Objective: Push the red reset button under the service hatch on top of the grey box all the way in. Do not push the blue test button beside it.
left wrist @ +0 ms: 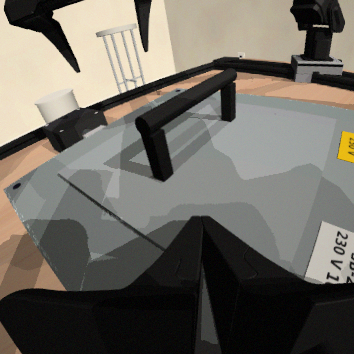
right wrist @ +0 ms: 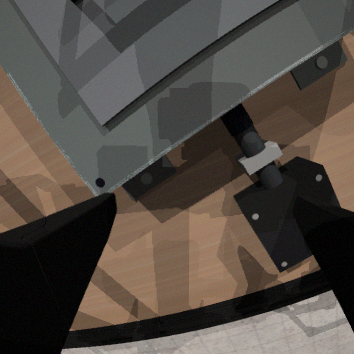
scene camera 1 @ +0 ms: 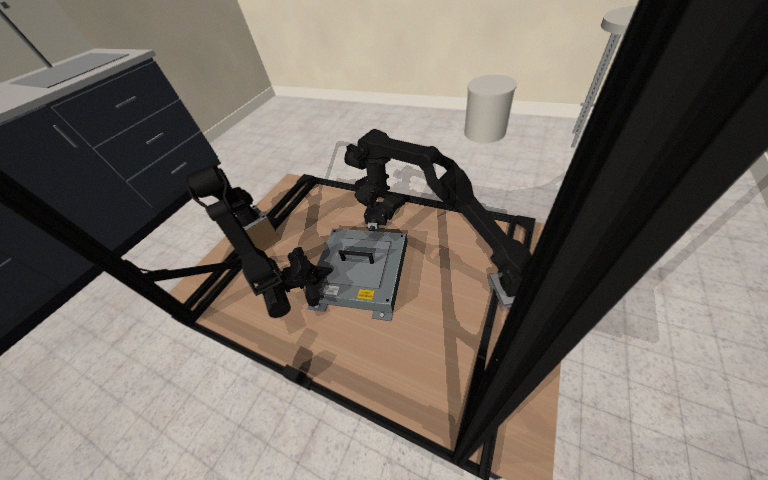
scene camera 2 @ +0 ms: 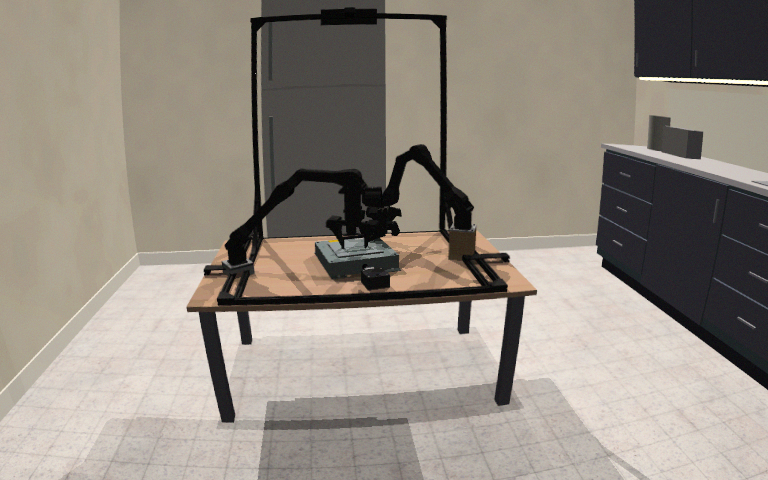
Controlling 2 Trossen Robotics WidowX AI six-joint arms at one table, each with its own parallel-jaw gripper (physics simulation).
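The grey box (scene camera 1: pixel 348 294) (scene camera 2: pixel 348 268) (left wrist: pixel 45 195) (right wrist: pixel 65 120) lies on the table. Its service hatch (scene camera 1: pixel 362 274) (left wrist: pixel 280 140) (right wrist: pixel 100 100), with a black bar handle (scene camera 1: pixel 356 254) (left wrist: pixel 187 100), lies flat on top. The red reset button and the blue test button show in no view. My left gripper (scene camera 1: pixel 330 270) (left wrist: pixel 199 223) is shut and empty, over the box's left side in scene camera 1; whether its tips touch the box I cannot tell. My right gripper (scene camera 2: pixel 354 245) (left wrist: pixel 112 61) (right wrist: pixel 206 203) is open and empty above the box's far edge as scene camera 1 shows it.
A black block (scene camera 2: pixel 375 279) (left wrist: pixel 75 127) (right wrist: pixel 280 225) with a plug (right wrist: pixel 252 140) stands close beside the box. A yellow label (scene camera 1: pixel 365 293) (left wrist: pixel 347 147) and a white label (scene camera 1: pixel 331 290) (left wrist: pixel 327 255) are on the box top. Black frame bars edge the table.
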